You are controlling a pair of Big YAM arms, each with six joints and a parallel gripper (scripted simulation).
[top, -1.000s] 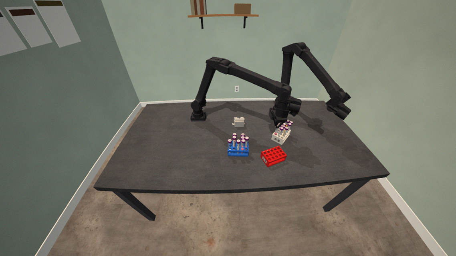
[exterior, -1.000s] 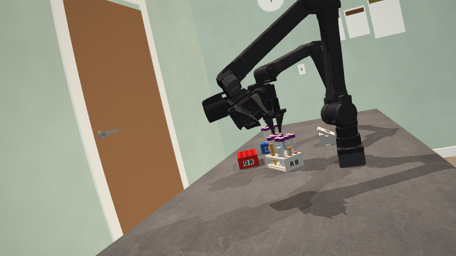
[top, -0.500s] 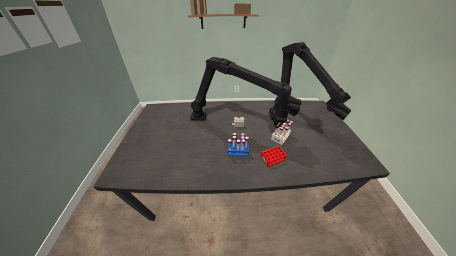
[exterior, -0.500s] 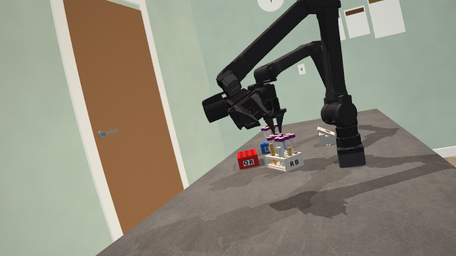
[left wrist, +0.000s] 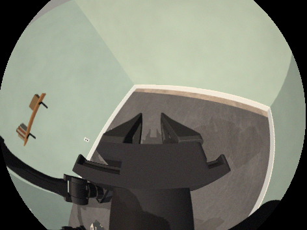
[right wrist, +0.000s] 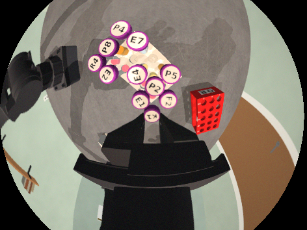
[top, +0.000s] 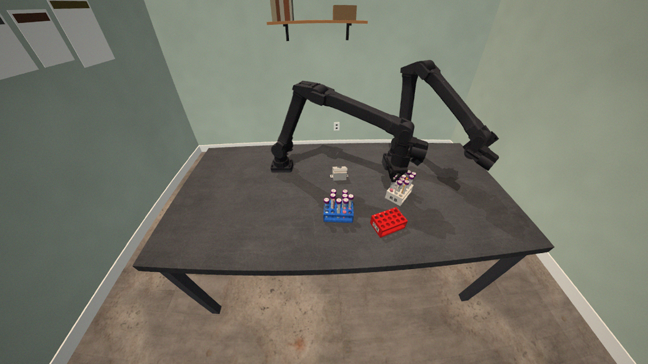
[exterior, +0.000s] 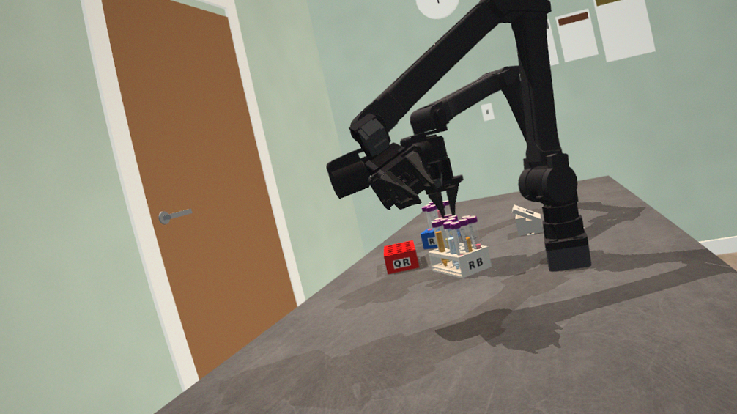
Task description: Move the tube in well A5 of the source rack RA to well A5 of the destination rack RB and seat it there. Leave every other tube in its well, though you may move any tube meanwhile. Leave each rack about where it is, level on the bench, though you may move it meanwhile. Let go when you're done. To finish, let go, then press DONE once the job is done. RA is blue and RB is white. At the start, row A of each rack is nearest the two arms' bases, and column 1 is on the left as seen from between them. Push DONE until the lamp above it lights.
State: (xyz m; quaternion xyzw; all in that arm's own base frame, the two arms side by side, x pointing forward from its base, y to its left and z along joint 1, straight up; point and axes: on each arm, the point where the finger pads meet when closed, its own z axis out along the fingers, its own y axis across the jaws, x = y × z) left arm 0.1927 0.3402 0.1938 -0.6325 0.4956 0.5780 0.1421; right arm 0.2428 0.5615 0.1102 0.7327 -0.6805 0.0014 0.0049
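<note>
Right now the tube is 1 cm to the left of my right hand and 6 cm below it. Also, from my right hand: red rack 16 cm ahead, 4 cm to the right, 10 cm below; white rack 2 cm behind, 6 cm to the left, 10 cm below; rack RA 9 cm ahead, 25 cm to the right, 10 cm below.
</note>
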